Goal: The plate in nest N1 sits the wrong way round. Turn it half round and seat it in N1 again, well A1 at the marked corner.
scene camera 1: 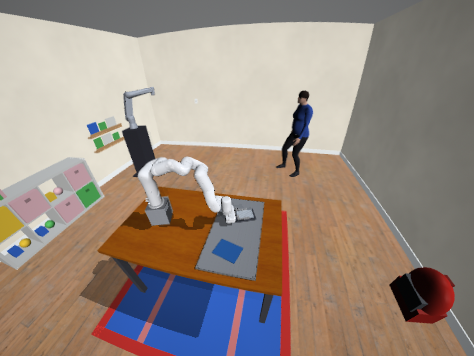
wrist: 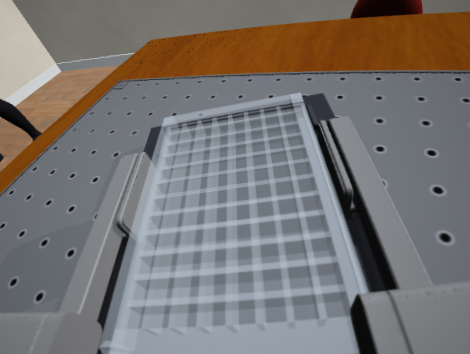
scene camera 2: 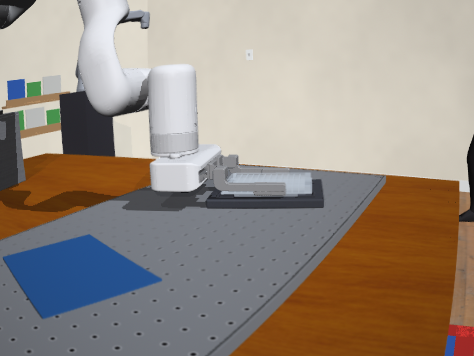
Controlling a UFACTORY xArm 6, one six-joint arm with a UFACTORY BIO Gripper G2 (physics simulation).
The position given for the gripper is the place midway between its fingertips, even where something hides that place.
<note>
In view: the gripper (scene camera 2: 287, 181), a clear well plate (scene camera 2: 296, 183) and a flat blue square (scene camera 2: 57, 278).
The clear well plate is seen too in the wrist view (wrist: 239, 234). The gripper is seen too in the wrist view (wrist: 231, 148).
</note>
